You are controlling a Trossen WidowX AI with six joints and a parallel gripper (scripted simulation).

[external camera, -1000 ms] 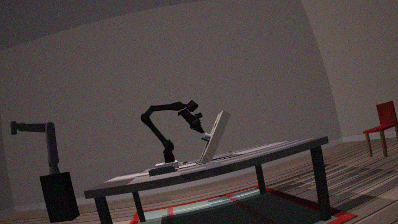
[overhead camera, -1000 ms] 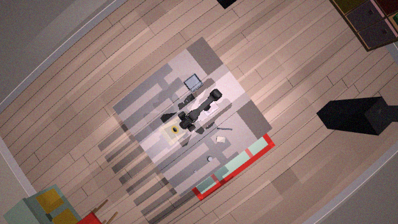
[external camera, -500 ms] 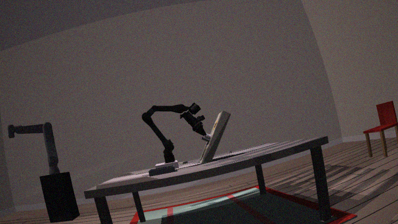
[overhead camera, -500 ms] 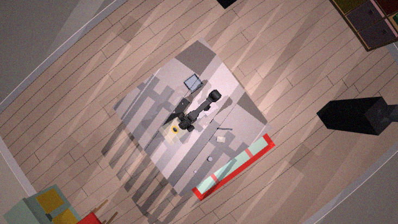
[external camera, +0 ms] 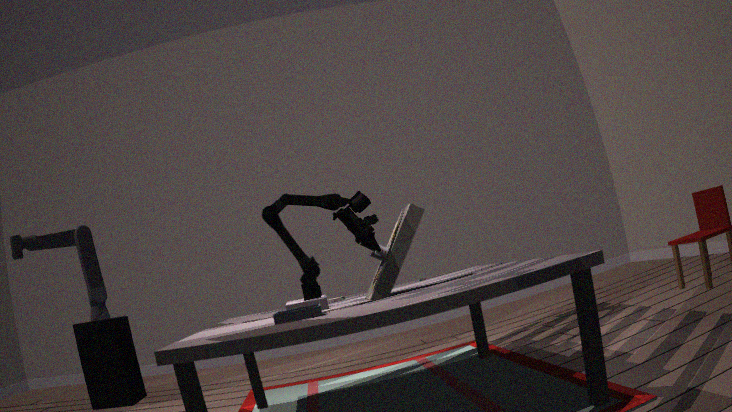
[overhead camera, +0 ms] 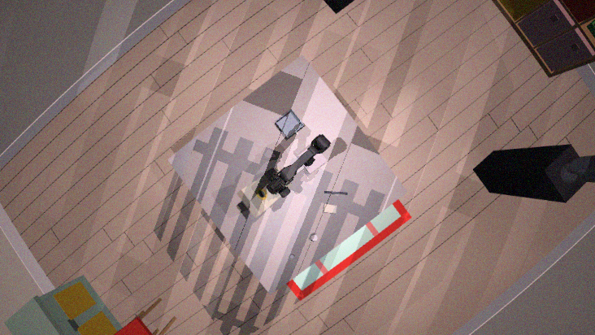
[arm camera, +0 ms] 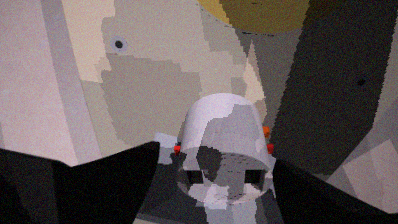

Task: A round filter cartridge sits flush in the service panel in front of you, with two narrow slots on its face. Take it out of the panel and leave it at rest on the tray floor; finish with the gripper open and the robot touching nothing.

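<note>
Right now the beige service panel is 5 cm ahead of my gripper tip, 2 cm below it and 1 cm to the right of it. From my gripper tip the other things lie so: blue-grey square tray 35 cm behind, 28 cm to the right, 16 cm below; then pale block 39 cm to the left, 19 cm behind, 16 cm below; then round grey filter cartridge right at my gripper tip.
</note>
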